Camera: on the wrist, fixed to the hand. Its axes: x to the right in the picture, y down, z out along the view.
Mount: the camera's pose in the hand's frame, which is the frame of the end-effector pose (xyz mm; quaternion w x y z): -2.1 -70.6 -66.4 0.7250 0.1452 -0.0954 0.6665
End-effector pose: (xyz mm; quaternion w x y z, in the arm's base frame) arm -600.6 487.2 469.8 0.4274 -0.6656 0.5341 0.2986
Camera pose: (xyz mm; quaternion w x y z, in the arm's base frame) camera -536.8 433.7 519.5 0.2584 -0.0360 0.8334 0.4873
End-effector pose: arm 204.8 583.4 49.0 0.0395 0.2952 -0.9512 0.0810
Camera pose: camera 248.4 539.0 123.3 0.1590 0.4065 0.8783 -0.1950
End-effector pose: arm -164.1 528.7 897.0 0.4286 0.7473 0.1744 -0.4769
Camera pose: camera -175.0 623.0 877.1 0.5367 0.6748 -0.4818 -0.1567
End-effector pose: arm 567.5 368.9 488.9 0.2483 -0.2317 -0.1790 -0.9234
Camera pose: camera 508.4 397.5 417.6 0.8120 -0.3393 -0.1331 -0.4559
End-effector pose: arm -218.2 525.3 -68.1 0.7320 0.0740 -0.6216 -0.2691
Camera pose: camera -176.6 451.7 -115.6 0.6400 -0.2800 -0.6088 0.3760
